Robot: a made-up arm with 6 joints.
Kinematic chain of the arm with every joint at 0, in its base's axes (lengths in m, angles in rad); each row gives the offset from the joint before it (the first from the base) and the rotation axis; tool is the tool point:
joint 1: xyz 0 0 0.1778 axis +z
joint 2: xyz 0 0.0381 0 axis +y
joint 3: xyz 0 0 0.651 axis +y
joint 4: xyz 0 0 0.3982 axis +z
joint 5: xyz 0 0 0 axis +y
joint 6: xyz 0 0 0.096 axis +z
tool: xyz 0 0 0
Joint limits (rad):
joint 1: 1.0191..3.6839
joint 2: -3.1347..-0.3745
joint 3: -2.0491..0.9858
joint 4: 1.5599..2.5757
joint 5: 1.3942..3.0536
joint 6: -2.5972..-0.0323
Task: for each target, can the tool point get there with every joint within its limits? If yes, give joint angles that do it. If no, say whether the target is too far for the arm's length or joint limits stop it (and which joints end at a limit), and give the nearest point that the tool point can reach.
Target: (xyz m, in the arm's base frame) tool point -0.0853 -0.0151 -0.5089
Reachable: yes | joints 1.9652 -2.6893 -1.6164 2.0989 2.5473 -1.3454
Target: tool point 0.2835 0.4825 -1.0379
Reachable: no: too far | nearest point 0.0786 0.2971 -0.7722 | short by 0.383 m
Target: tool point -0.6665 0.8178 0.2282
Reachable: no: joint limits stop it (at a limit: joint 2, joint 3, joint 5) | nearest point -0.2308 0.2831 -0.2442 | short by 0.836 m
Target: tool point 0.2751 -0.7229 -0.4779
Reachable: yes | joints 2.0643 -2.3167 0.2729 2.3290 2.0425 -1.2394
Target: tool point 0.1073 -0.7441 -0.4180
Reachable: yes | joints 1.8231 -2.3478 0.3812 1.9885 2.6194 -0.4544
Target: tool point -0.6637 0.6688 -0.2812
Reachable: no: joint limits stop it (at a limit: joint 2, joint 5) | nearest point -0.2978 0.3001 -0.3865 | short by 0.530 m
